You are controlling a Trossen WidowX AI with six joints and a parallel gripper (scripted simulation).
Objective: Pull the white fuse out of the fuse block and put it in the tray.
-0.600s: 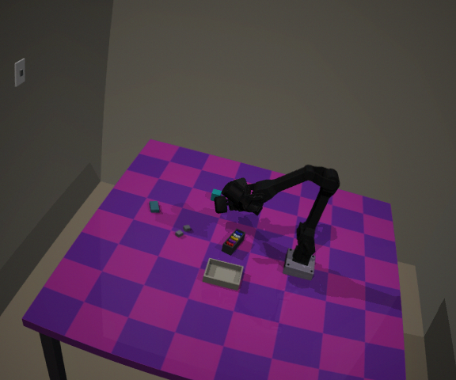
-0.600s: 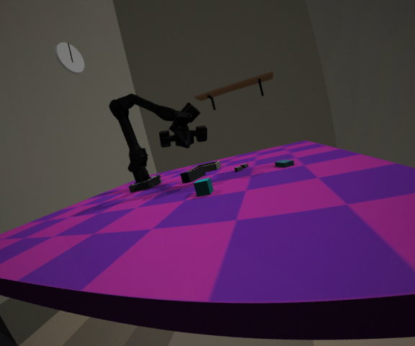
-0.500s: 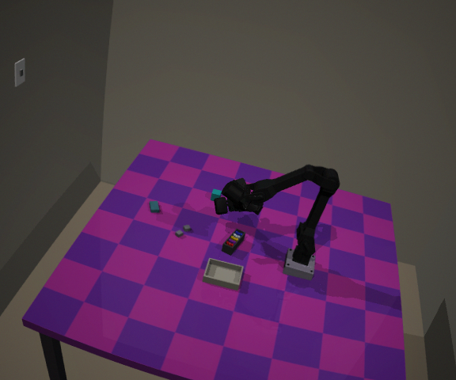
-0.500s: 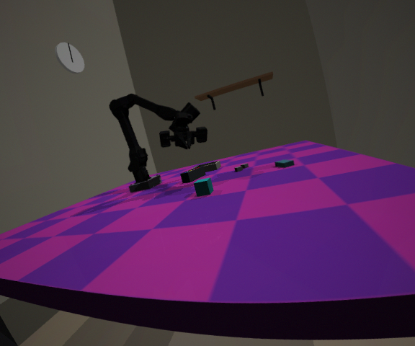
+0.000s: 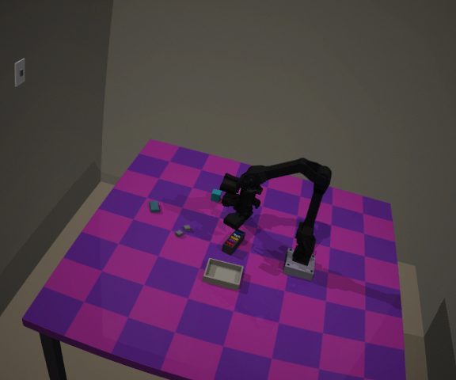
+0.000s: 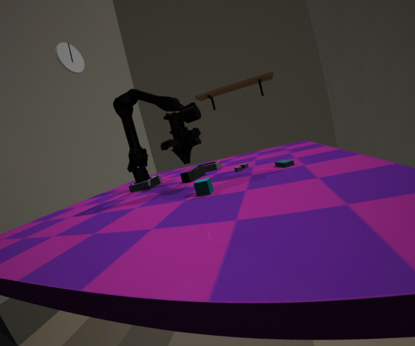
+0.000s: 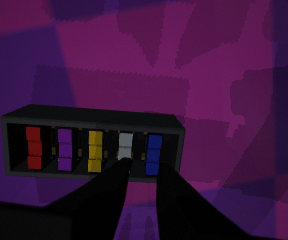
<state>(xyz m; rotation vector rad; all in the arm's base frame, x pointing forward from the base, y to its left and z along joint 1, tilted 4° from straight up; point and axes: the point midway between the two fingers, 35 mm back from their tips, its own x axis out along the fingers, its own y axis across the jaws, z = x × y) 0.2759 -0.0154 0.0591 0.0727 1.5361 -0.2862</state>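
My gripper tip is now 1 cm past the white fuse, 1 cm to the right of it and 5 cm above it. Round my gripper tip: flat teal block 37 cm ahead, 3 cm to the right, 6 cm below; then teal cube 16 cm ahead, 23 cm to the right, 5 cm below; then grey tray 2 cm behind, 22 cm to the left, 7 cm below.
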